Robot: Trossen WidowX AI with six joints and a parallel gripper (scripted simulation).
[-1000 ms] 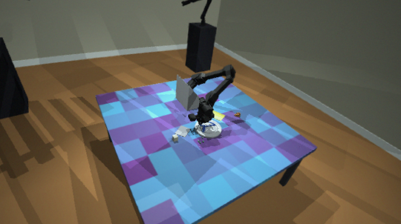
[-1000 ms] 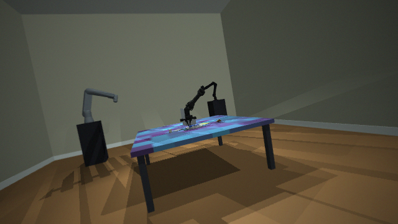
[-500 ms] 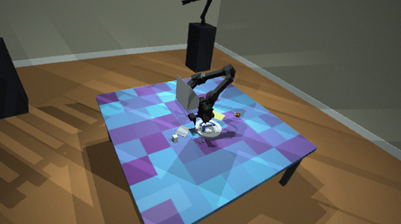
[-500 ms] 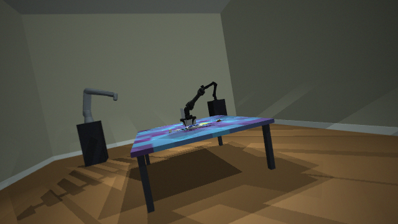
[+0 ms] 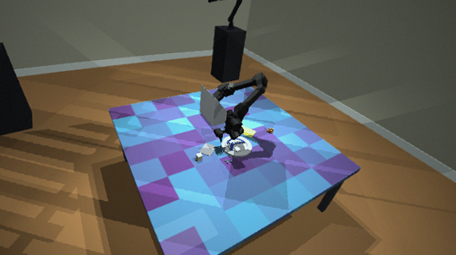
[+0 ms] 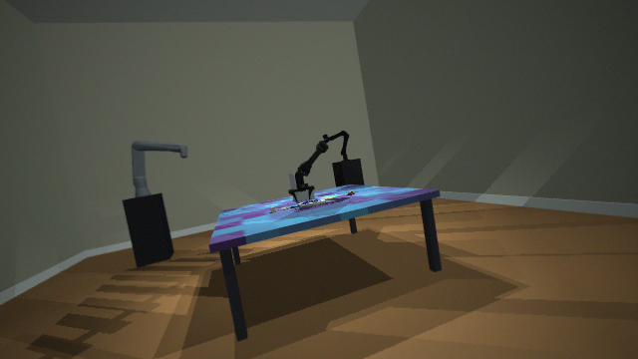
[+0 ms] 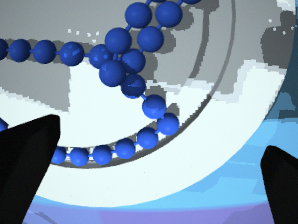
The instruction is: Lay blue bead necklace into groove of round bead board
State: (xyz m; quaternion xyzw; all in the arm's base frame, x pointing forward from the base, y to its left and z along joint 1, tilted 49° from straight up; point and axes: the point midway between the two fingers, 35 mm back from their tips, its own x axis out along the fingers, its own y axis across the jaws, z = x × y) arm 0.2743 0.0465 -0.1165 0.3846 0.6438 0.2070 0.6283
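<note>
Now: gripper tip 5 cm short of the round white bead board, 4 cm to the right of it and 1 cm above it. From my gripper tip the other things lie so: cream cube: 4 cm ahead, 23 cm to the right, 1 cm below; then yellow patch: 5 cm behind, 20 cm to the left, 2 cm below; then flat grey square: 1 cm behind, 14 cm to the right, 2 cm below.
</note>
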